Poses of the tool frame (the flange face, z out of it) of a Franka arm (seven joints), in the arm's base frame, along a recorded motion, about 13 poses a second.
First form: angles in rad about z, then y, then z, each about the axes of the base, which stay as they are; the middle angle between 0 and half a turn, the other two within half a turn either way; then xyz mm.
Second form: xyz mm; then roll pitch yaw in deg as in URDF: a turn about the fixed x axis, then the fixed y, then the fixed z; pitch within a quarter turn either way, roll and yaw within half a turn. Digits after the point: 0 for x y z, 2 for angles.
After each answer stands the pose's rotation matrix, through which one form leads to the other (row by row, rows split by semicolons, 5 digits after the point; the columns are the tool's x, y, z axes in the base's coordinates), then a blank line. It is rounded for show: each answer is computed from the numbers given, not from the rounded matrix.
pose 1, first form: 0.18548 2.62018 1.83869 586 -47 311
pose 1, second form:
586 -47 311 173.95 29.31 -86.86
0.04775 -0.99012 -0.13185; -0.87066 -0.10595 0.48034; -0.48956 0.09186 -0.86712

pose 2, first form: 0.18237 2.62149 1.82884 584 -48 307
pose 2, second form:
584 -48 307 174.07 29.26 -87.21
0.04242 -0.99102 -0.12682; -0.87140 -0.09879 0.48052; -0.48873 0.09013 -0.86777

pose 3, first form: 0.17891 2.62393 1.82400 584 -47 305
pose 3, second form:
584 -47 305 174.21 29.14 -87.25
0.04193 -0.99140 -0.12396; -0.87242 -0.09680 0.47907; -0.48695 0.08806 -0.86898

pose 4, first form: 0.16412 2.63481 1.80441 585 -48 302
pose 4, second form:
585 -48 302 174.82 28.61 -87.34
0.04073 -0.99283 -0.11236; -0.87695 -0.08942 0.47218; -0.47884 0.07930 -0.87431

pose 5, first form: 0.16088 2.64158 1.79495 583 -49 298
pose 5, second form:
583 -49 298 175.00 28.25 -87.63
0.03637 -0.99364 -0.10657; -0.88018 -0.08235 0.46744; -0.47325 0.07680 -0.87758

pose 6, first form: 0.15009 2.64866 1.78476 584 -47 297
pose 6, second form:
584 -47 297 175.41 27.90 -87.48
0.03884 -0.99418 -0.10048; -0.88293 -0.08123 0.46242; -0.46789 0.07076 -0.88095

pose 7, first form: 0.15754 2.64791 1.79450 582 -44 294
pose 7, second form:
582 -44 294 175.17 27.90 -87.41
0.03995 -0.99366 -0.10512; -0.88282 -0.08438 0.46206; -0.46800 0.07435 -0.88059

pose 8, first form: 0.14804 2.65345 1.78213 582 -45 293
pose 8, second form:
582 -45 293 175.52 27.64 -87.48
0.03902 -0.99438 -0.09838; -0.88505 -0.08010 0.45855; -0.46386 0.06918 -0.88321

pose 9, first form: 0.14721 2.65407 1.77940 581 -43 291
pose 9, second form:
581 -43 291 175.55 27.60 -87.58
0.03749 -0.99458 -0.09701; -0.88537 -0.07807 0.45828; -0.46337 0.06871 -0.88350

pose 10, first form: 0.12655 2.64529 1.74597 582 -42 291
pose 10, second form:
582 -42 291 176.09 28.19 -88.20
0.02775 -0.99616 -0.08299; -0.88096 -0.06360 0.46889; -0.47237 0.06010 -0.87935

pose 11, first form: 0.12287 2.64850 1.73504 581 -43 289
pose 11, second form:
581 -43 289 176.23 28.02 -88.57
0.02203 -0.99676 -0.07740; -0.88251 -0.05577 0.46698; -0.46978 0.05801 -0.88087

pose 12, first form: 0.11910 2.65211 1.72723 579 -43 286
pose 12, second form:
579 -43 286 176.38 27.83 -88.76
0.01916 -0.99713 -0.07325; -0.88413 -0.05111 0.46443; -0.46684 0.05586 -0.88258

